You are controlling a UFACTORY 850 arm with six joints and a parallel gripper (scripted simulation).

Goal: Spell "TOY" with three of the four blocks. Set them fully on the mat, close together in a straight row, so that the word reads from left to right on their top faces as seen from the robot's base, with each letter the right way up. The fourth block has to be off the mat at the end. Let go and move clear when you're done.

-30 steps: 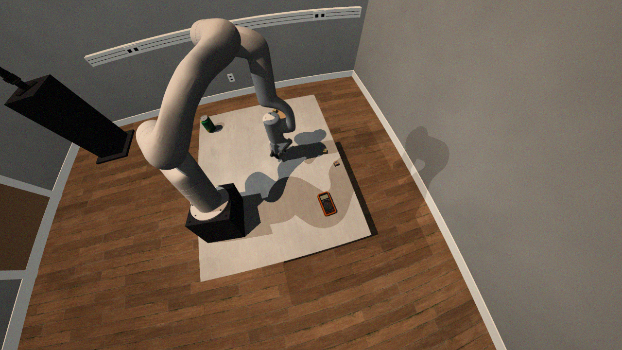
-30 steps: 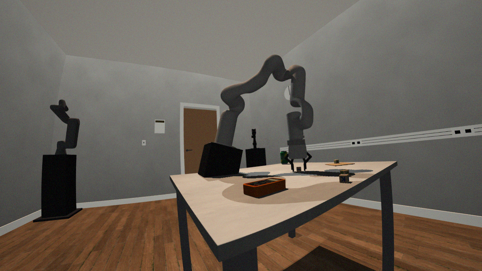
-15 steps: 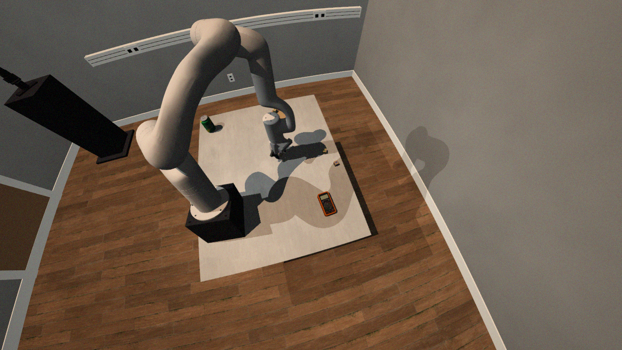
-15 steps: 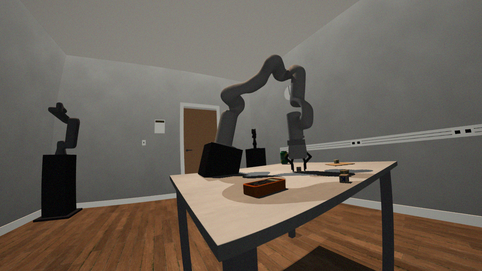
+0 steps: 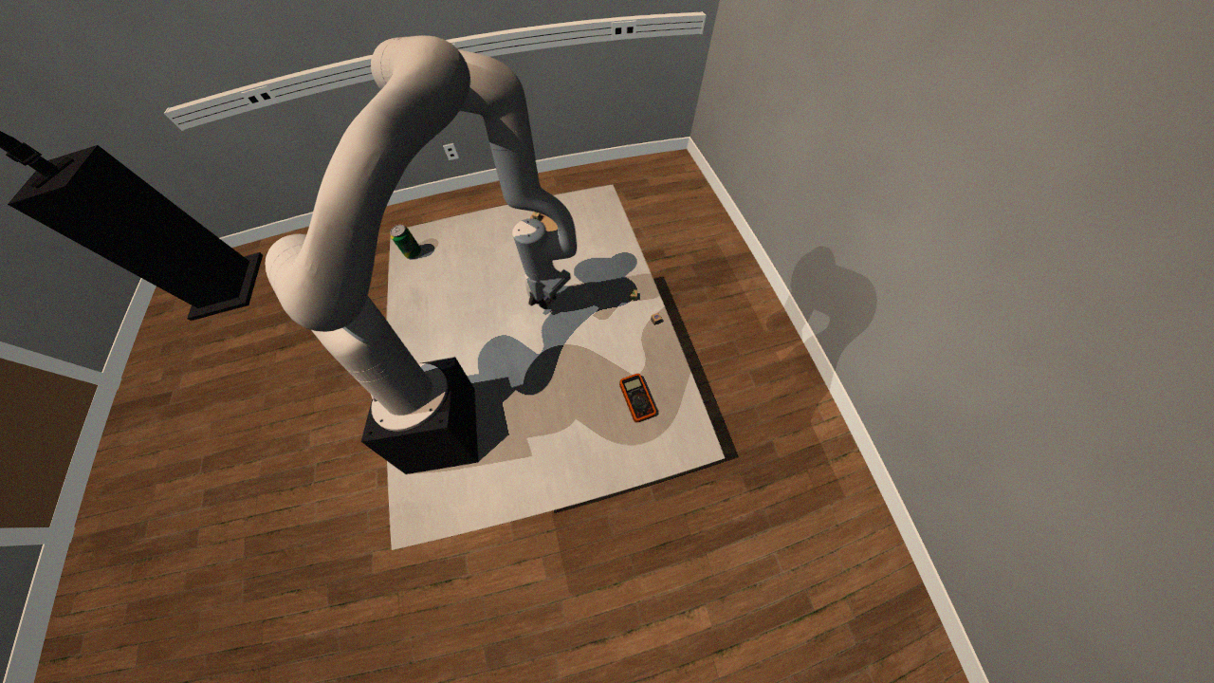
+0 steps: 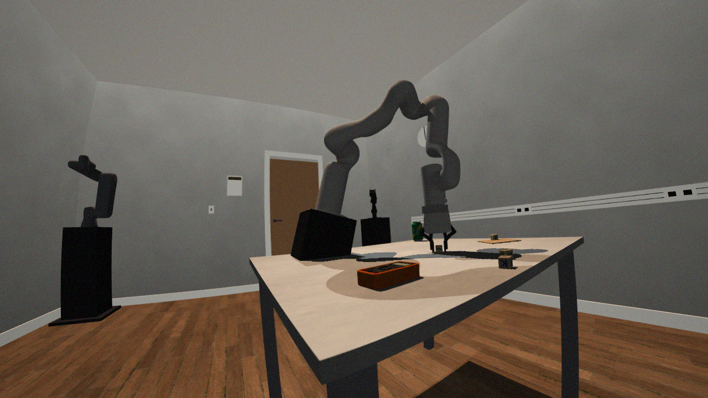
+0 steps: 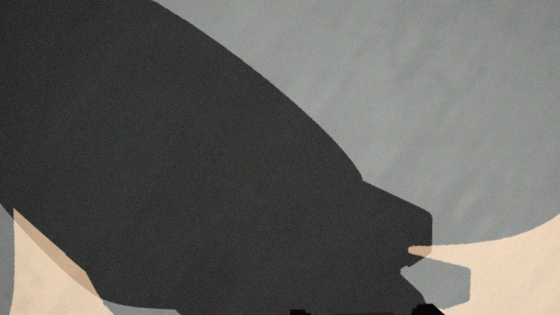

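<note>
My hand is 360 mm to the right of the tan square mat, 60 mm short of it and 20 mm above it. Also, from my hand: orange multimeter 390 mm to the right, 190 mm ahead; then block 390 mm to the left, 30 mm ahead; then green soda can 460 mm behind, 350 mm to the left, 40 mm above.
</note>
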